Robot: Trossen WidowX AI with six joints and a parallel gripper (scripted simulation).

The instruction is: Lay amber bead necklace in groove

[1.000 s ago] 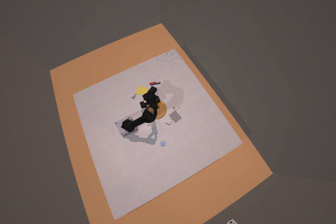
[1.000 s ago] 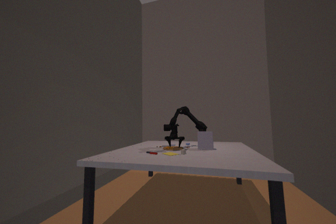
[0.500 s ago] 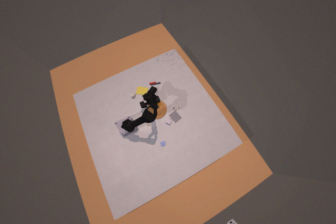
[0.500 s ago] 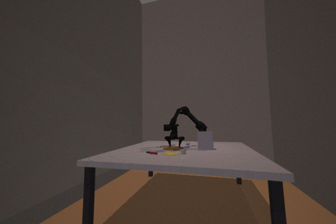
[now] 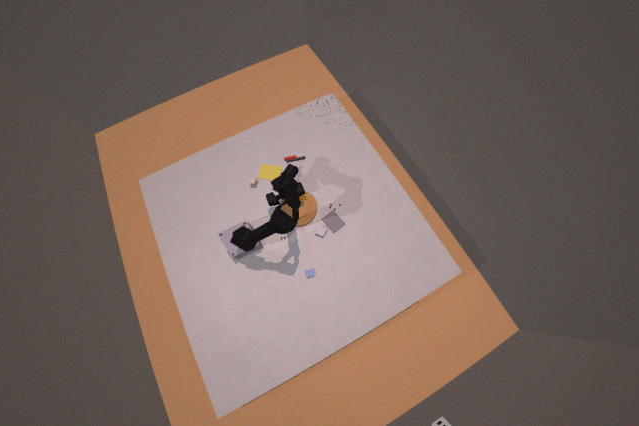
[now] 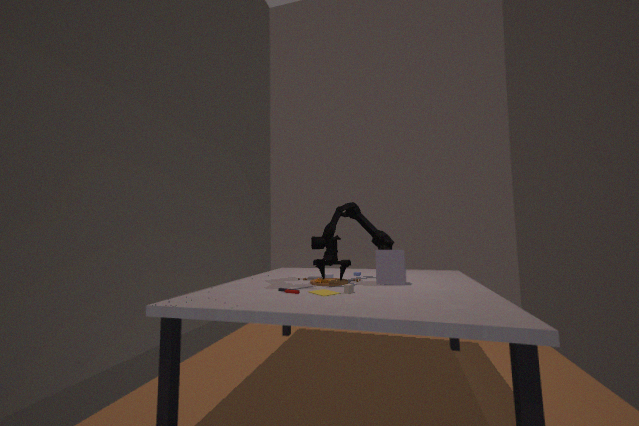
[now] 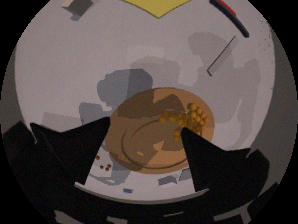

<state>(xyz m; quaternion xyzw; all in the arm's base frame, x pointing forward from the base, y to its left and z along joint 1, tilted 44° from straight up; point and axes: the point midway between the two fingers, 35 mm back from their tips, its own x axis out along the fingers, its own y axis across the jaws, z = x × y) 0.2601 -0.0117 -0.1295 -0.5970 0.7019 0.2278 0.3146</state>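
The round bead board is 30 mm ahead of my gripper tip, 60 mm to the right of it and 20 mm below it. Round my gripper tip: cream cube 110 mm behind, 200 mm to the left, 10 mm below; thin grey bar 130 mm ahead, 110 mm to the left, 20 mm below; yellow pad 210 mm to the left, 20 mm below.
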